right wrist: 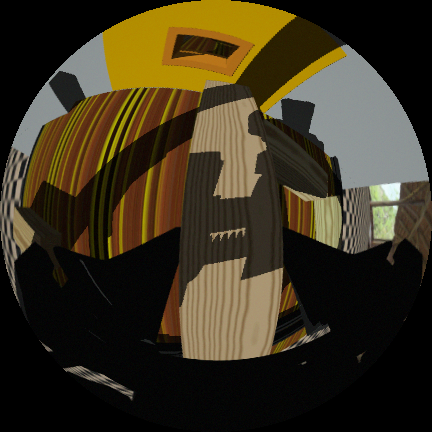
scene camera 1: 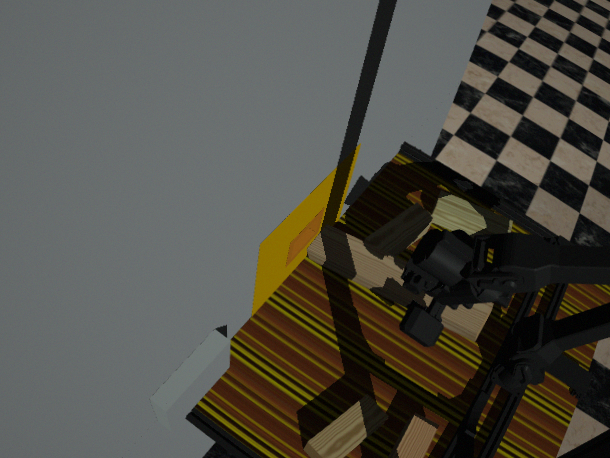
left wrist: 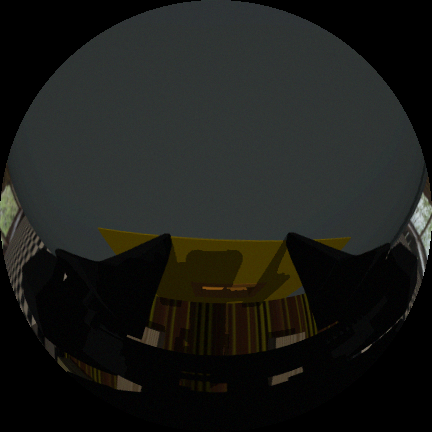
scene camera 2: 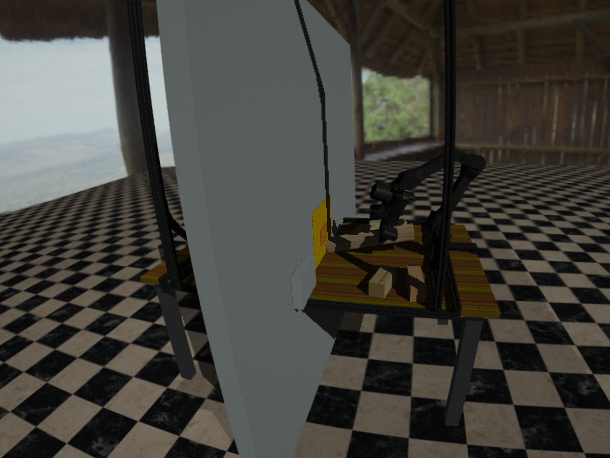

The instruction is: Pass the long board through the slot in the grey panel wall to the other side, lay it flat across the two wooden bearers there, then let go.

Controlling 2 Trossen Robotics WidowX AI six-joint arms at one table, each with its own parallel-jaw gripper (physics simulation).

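Places are measured from the left arm's base along level axes (x ahead, y right, z down), in metres.
Pixels of known places: left gripper, fingertip midpoint: (left wrist: 230, 239); right gripper, fingertip midpoint: (right wrist: 230, 232) (scene camera 2: 379, 236); right arm's base at its link origin: (scene camera 1: 510, 374).
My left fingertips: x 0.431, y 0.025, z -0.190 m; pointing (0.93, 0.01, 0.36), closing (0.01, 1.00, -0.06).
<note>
Behind a point stands the place of what it marks.
The long pale board (scene camera 1: 372, 265) {y -0.006, x 0.600, z -0.044 m} (scene camera 2: 352, 242) {y 0.019, x 0.590, z -0.032 m} (right wrist: 230, 305) {y -0.003, x 0.730, z -0.074 m} points at the yellow patch (scene camera 1: 277, 250) {y 0.122, x 0.483, z -0.121 m} (scene camera 2: 317, 250) {y 0.134, x 0.484, z -0.041 m} (right wrist: 135, 55) {y 0.123, x 0.483, z -0.052 m} on the grey panel wall (scene camera 1: 150, 150) {y 0.352, x 0.482, z -0.500 m} (scene camera 2: 250, 150) {y 0.580, x 0.483, z -0.446 m} (left wrist: 215, 125) {y 0.011, x 0.432, z -0.263 m}. In the right wrist view its far end shows just below the orange-rimmed slot (right wrist: 210, 48) (left wrist: 225, 288) {y 0.036, x 0.443, z -0.044 m}, slightly to the right. Its height above the table is hard to tell. My right gripper (right wrist: 230, 232) {y -0.010, x 0.690, z -0.049 m} is shut on the board, near its rear half. My left gripper (left wrist: 230, 239) {y 0.025, x 0.431, z -0.190 m} is open and empty, facing the wall's other side. Two pale wood pieces, apparently the bearers (left wrist: 153, 336) {y -0.078, x 0.343, z -0.019 m} (left wrist: 290, 340) {y 0.155, x 0.331, z -0.019 m}, show partly below it.
A shadowed wooden block (scene camera 1: 400, 229) {y -0.120, x 0.599, z -0.031 m} (right wrist: 297, 157) {y -0.111, x 0.596, z -0.031 m} lies close beside the board, and a pale yellow block (scene camera 1: 459, 214) {y -0.241, x 0.676, z -0.028 m} (right wrist: 327, 220) {y -0.234, x 0.672, z -0.013 m} lies beyond it. Two more blocks (scene camera 1: 340, 431) {y 0.269, x 0.716, z -0.028 m} (scene camera 1: 417, 437) {y 0.208, x 0.820, z -0.025 m} lie at the near side. A grey box-like piece (scene camera 1: 190, 372) {y 0.347, x 0.500, z -0.081 m} (scene camera 2: 303, 285) {y 0.394, x 0.511, z -0.045 m} juts from the wall.
</note>
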